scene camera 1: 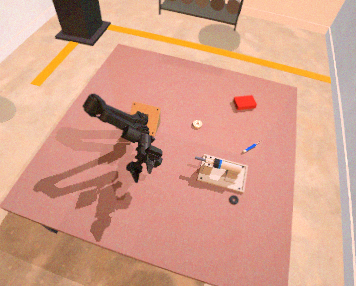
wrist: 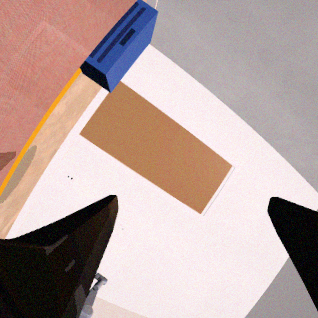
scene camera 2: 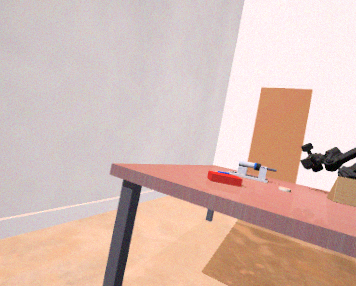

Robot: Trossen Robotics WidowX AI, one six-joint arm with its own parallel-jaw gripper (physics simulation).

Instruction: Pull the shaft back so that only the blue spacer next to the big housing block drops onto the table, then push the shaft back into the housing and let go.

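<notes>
The big housing block, a pale cylinder, stands on a light base plate right of the arm. The blue spacer is on the shaft line at the housing's end, beside a pale part. The grey shaft sticks out past them, toward the arm's side. Small gaps between these parts cannot be told. My gripper is open and empty, raised above the table, well left of the assembly in scene camera 1. The assembly does not show in the wrist view.
A cream ring, a red block, a blue pen-like tool and a black ring lie around the assembly. A wooden block is by the arm's base. A blue box shows beyond the fingers.
</notes>
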